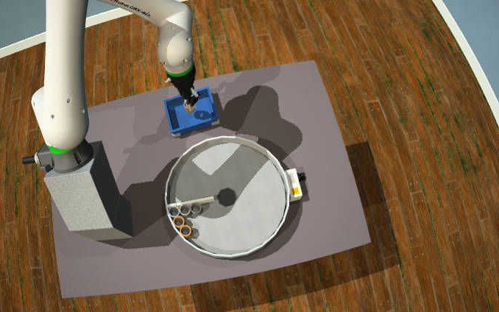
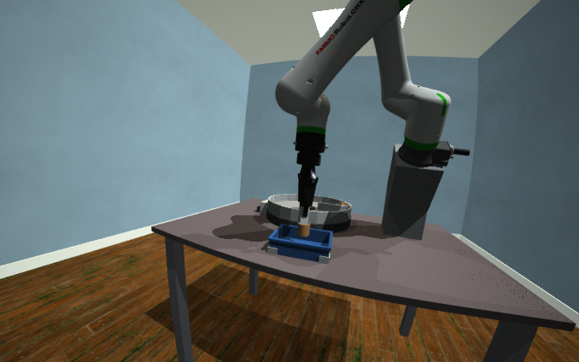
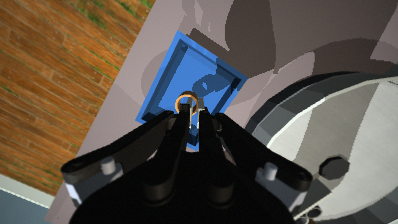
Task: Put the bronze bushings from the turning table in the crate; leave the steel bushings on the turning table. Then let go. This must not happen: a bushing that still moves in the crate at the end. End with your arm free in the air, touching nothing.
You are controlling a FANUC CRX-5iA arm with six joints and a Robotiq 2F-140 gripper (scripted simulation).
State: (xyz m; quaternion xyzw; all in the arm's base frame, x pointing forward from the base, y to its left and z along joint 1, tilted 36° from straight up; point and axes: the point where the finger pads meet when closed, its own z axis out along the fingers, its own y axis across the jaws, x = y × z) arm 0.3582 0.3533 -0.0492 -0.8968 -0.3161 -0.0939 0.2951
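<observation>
The blue crate lies 9 cm below my hand, 1 cm to the left of it and 1 cm behind it. Also, from my hand: round turning table (35 cm to the right, 9 cm ahead, 6 cm below).
</observation>
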